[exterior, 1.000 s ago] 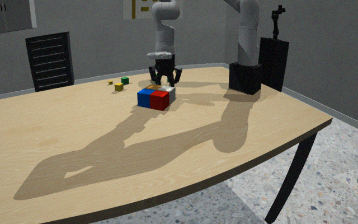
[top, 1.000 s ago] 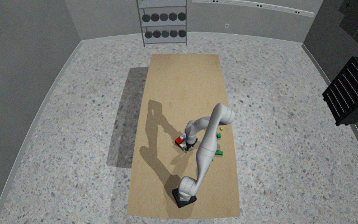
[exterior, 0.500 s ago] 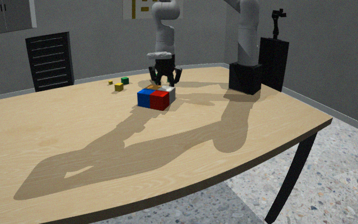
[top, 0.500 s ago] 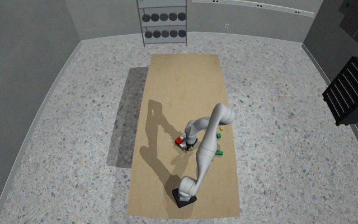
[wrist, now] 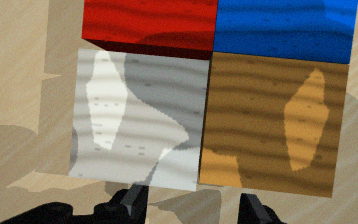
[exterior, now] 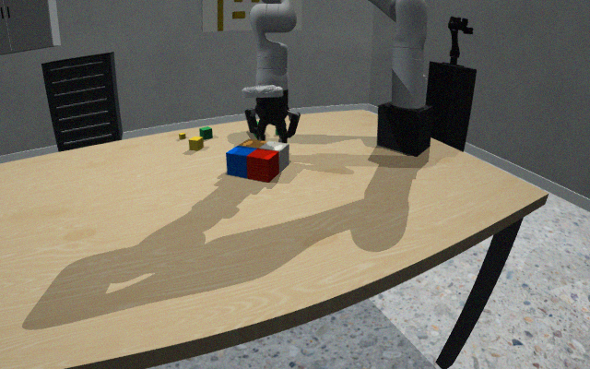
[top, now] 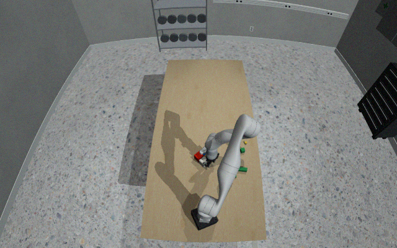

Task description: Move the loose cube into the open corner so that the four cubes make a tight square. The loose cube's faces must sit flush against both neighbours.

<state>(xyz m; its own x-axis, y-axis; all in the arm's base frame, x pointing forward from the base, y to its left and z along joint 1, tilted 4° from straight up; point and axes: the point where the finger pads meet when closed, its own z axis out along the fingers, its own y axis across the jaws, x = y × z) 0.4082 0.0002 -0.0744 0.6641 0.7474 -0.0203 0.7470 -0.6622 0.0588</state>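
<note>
Right now my hand is 1 cm short of the white cube, 5 cm to the right of it and 1 cm above it. Also, from my hand: blue cube 9 cm ahead, 6 cm to the left, 1 cm below; then long green block 2 cm behind, 22 cm to the right, 2 cm below; then red cube 5 cm ahead, 9 cm to the left, 1 cm below.
</note>
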